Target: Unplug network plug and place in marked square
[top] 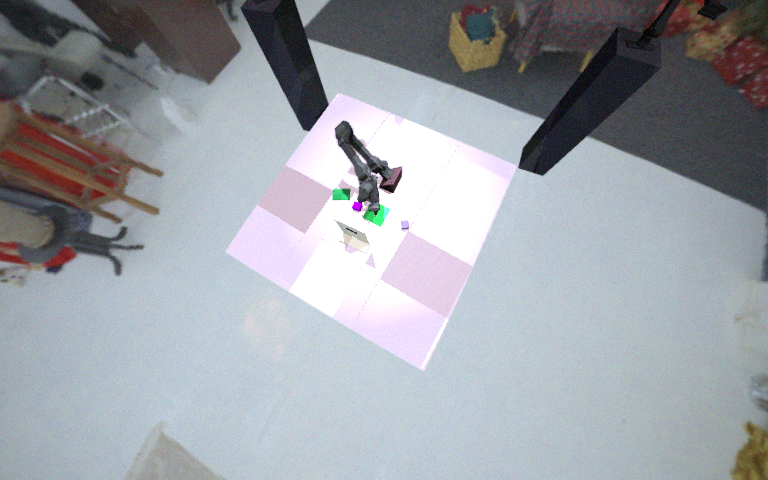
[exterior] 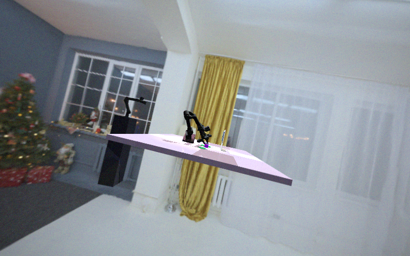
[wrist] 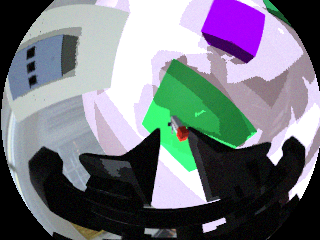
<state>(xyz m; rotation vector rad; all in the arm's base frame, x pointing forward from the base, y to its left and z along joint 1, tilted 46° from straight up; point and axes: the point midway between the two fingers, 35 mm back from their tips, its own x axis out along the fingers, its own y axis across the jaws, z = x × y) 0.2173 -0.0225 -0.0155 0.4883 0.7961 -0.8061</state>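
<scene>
Right now my gripper tip is 2 cm above the green marked square and 1 cm past it. From my gripper tip the other things lie so: upright panel: 18 cm ahead, 9 cm above, 5 cm to the right.
</scene>
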